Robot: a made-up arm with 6 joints.
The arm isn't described. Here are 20 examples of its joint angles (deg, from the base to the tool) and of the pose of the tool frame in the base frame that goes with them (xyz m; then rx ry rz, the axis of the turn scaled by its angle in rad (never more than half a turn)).
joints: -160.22 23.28 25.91 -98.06 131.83 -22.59
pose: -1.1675 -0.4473 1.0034 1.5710 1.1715 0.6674
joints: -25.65 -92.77 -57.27 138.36 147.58 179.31
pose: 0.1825 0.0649 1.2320 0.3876 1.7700 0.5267
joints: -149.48 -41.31 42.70 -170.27 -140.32 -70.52
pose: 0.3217 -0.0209 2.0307 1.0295 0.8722 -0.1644
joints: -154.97 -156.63 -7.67 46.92 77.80 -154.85
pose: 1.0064 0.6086 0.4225 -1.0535 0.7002 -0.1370
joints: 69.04 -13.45 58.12 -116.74 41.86 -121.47
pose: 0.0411 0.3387 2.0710 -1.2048 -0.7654 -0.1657
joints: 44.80 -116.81 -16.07 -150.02 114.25 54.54
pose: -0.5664 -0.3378 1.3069 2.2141 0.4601 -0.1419
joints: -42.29 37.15 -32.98 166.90 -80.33 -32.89
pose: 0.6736 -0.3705 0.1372 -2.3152 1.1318 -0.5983
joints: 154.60 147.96 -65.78 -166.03 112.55 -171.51
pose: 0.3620 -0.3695 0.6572 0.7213 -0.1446 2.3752
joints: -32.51 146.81 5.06 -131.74 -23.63 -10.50
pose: -0.3883 0.3927 -0.4422 -1.5104 -0.5165 2.1749
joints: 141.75 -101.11 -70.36 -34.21 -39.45 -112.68
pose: -0.1543 0.3154 0.8861 0.3976 2.8027 0.9618
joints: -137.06 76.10 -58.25 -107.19 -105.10 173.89
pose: 0.2091 0.1203 0.1327 0.7374 -0.4982 -1.1476
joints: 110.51 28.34 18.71 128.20 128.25 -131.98
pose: -0.5625 1.1788 1.0909 1.2047 -1.0637 -1.8389
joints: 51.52 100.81 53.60 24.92 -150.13 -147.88
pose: 0.9618 0.9418 -0.2169 -0.4986 0.0406 -2.0264
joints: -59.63 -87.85 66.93 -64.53 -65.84 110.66
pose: -0.7985 1.2061 1.1801 -2.6990 -1.0577 -0.8164
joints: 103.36 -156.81 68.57 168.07 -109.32 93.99
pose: 0.0366 -0.9333 -0.7197 0.7045 1.2575 1.0398
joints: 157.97 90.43 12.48 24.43 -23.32 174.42
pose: -0.7646 0.4901 -0.3886 0.1320 1.3598 0.0207
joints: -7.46 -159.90 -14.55 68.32 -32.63 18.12
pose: -1.1300 0.0794 0.4371 -0.3033 -1.4759 -1.7420
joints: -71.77 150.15 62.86 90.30 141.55 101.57
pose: 0.1681 -0.5072 -0.9404 -1.5221 -0.9128 -0.5496
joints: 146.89 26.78 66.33 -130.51 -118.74 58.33
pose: -1.0169 0.5205 1.6538 -0.4149 0.1411 -1.3220
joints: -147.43 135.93 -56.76 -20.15 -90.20 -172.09
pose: 0.3621 0.4363 0.4244 0.6912 -1.6038 0.0421
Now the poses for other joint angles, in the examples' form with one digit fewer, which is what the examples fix.
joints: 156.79 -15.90 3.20 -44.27 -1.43 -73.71
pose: -0.704 0.445 1.372 -0.745 -2.503 -1.623
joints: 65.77 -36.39 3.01 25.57 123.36 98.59
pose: 0.300 0.263 1.768 0.576 -1.947 -1.442
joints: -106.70 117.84 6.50 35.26 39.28 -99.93
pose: -0.222 -0.218 -0.676 2.291 -0.245 -1.703
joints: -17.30 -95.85 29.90 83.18 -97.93 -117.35
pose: -1.285 0.377 1.224 1.869 -2.096 -0.549
